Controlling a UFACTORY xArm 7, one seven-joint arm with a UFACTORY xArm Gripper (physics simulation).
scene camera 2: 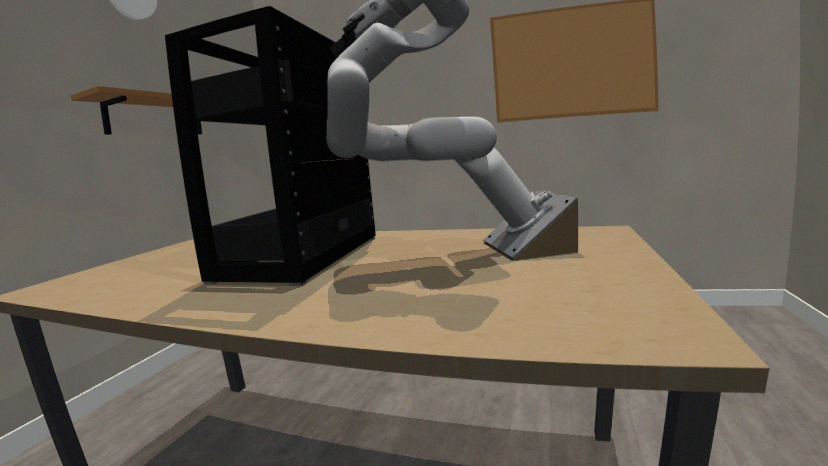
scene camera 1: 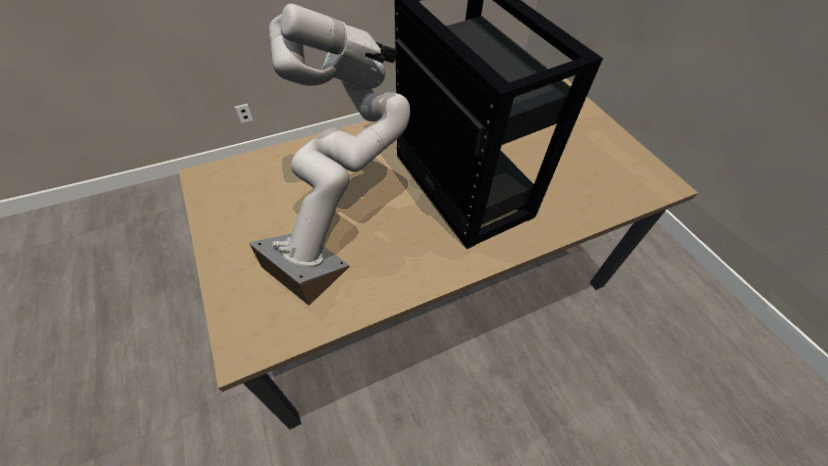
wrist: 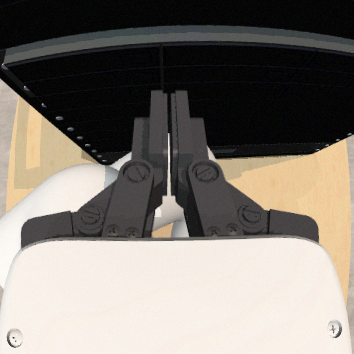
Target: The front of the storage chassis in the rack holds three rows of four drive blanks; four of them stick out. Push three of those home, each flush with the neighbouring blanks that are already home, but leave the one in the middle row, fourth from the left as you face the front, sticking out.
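Pixels of known places: gripper, between the fingertips: (scene camera 2: 334,54) (scene camera 1: 394,56) (wrist: 167,112); arm's base, origin of its link: (scene camera 2: 526,218) (scene camera 1: 301,255).
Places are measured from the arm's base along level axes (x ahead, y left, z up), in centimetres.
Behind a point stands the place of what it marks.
Observation:
A tall black rack (scene camera 1: 502,86) {x 53.3, y -7.4, z 52.7 cm} (scene camera 2: 283,173) {x 44.6, y 40.0, z 17.5 cm} stands on the table, its dark front facing the arm. The storage chassis front (scene camera 1: 440,75) {x 47.7, y 13.7, z 43.4 cm} shows as a black panel; single drive blanks, and which of them stick out, cannot be told in the dark. My gripper (scene camera 1: 395,54) {x 38.7, y 24.6, z 44.2 cm} (scene camera 2: 336,50) {x 38.7, y 24.6, z 44.2 cm} (wrist: 167,112) {x 38.7, y 24.6, z 44.2 cm} is shut and empty, near the upper part of the rack front. In the wrist view its fingertips lie over the black front, below a grey horizontal edge; whether they touch anything cannot be told.
The wooden table (scene camera 1: 405,277) {x 29.0, y -13.3, z -7.7 cm} (scene camera 2: 550,324) {x -10.0, y 49.2, z -7.7 cm} (wrist: 300,200) {x 40.1, y -7.5, z -7.7 cm} carries the rack and the arm's wedge base (scene camera 1: 307,283) {x -0.1, y -12.0, z 3.1 cm} (scene camera 2: 556,231) {x -8.3, y 8.4, z -1.8 cm}. The arm's elbow (scene camera 1: 396,115) {x 37.3, y 19.6, z 28.8 cm} (scene camera 2: 347,109) {x 29.1, y 36.6, z 29.1 cm} bulges close to the rack front below the gripper. A wall shelf (scene camera 2: 133,97) is behind the rack.

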